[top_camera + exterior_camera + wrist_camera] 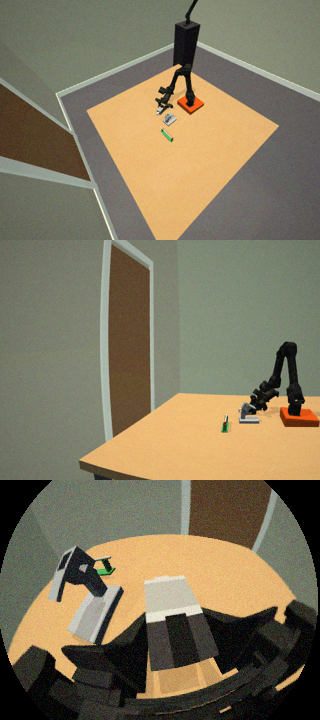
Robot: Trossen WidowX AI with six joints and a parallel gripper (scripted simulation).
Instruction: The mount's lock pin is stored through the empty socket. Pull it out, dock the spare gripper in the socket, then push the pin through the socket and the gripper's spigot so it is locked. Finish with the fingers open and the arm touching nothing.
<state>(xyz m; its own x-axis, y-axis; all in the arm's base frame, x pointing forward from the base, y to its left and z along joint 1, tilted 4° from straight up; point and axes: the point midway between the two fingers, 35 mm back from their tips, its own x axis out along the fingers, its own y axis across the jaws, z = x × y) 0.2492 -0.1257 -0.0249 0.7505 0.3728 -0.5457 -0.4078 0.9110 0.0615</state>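
Right now my gripper tip is 14 cm to the right of the grey mount, 2 cm below it and 1 cm past it. From my gripper tip the other things lie so: spare gripper right at my gripper tip; green bracket 25 cm to the left, 9 cm ahead.
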